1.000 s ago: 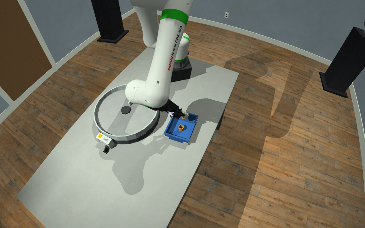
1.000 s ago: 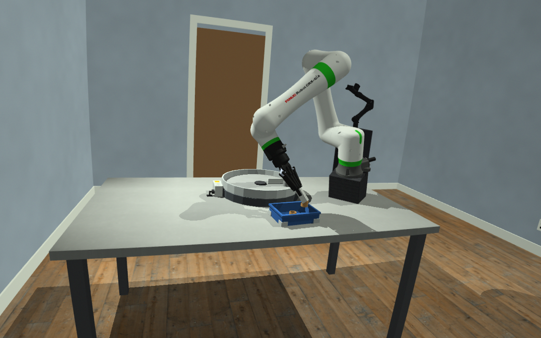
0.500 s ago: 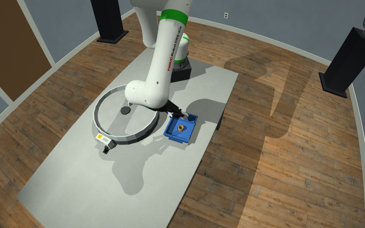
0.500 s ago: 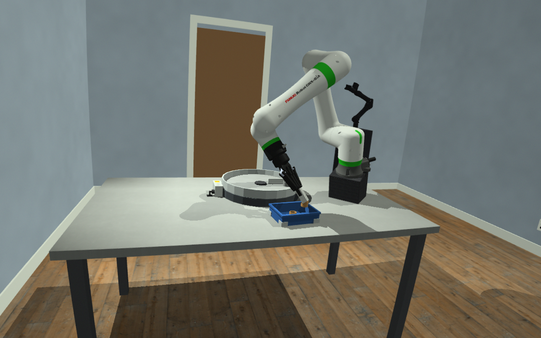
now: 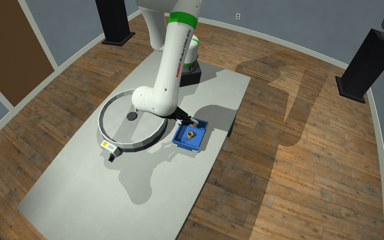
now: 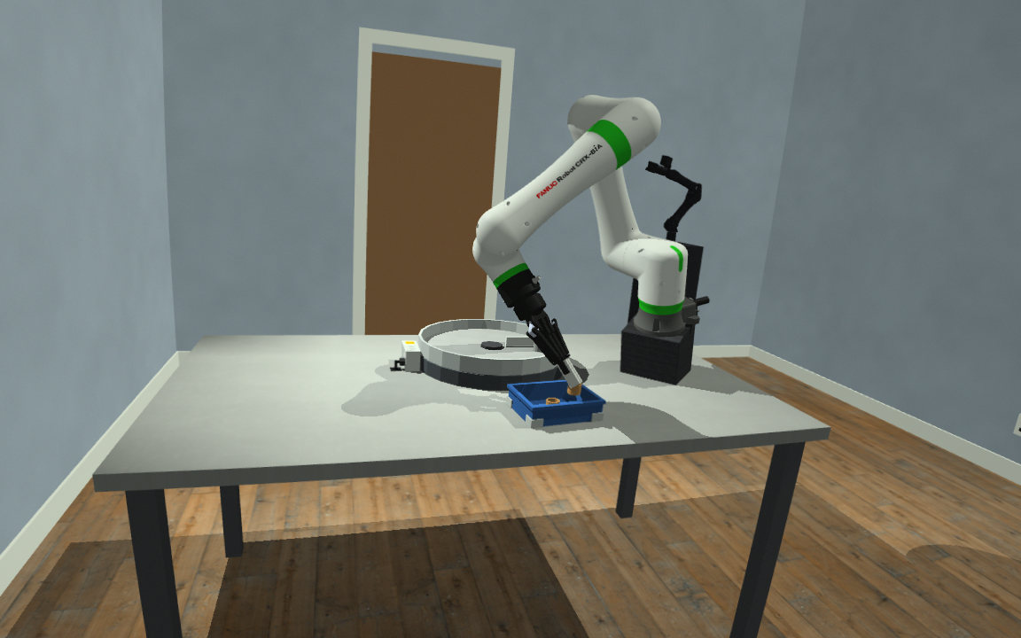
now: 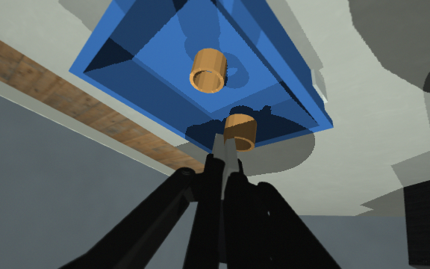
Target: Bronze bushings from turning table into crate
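Right now the blue crate is 3 cm ahead of my hand and 7 cm below it. Also, from my hand: round turning table (5 cm ahead, 37 cm to the right, 4 cm below).
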